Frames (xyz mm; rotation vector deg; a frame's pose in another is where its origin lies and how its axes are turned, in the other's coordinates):
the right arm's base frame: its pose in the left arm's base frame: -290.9 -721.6 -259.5 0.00 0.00 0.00
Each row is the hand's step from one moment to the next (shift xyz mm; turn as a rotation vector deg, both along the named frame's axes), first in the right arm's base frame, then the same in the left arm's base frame.
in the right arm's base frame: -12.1 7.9 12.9 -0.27 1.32 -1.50
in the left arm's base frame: -12.1 7.9 12.9 -0.27 1.32 -1.50
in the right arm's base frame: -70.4 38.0 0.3 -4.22 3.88 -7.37
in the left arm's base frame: -70.4 38.0 0.3 -4.22 3.88 -7.37
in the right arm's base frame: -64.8 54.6 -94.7 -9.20 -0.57 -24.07
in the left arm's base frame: -64.8 54.6 -94.7 -9.20 -0.57 -24.07
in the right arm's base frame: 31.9 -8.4 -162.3 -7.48 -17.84 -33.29
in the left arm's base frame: 31.9 -8.4 -162.3 -7.48 -17.84 -33.29
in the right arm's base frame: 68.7 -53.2 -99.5 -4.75 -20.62 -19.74
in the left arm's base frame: 68.7 -53.2 -99.5 -4.75 -20.62 -19.74
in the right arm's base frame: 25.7 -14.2 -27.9 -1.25 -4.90 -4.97
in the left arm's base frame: 25.7 -14.2 -27.9 -1.25 -4.90 -4.97
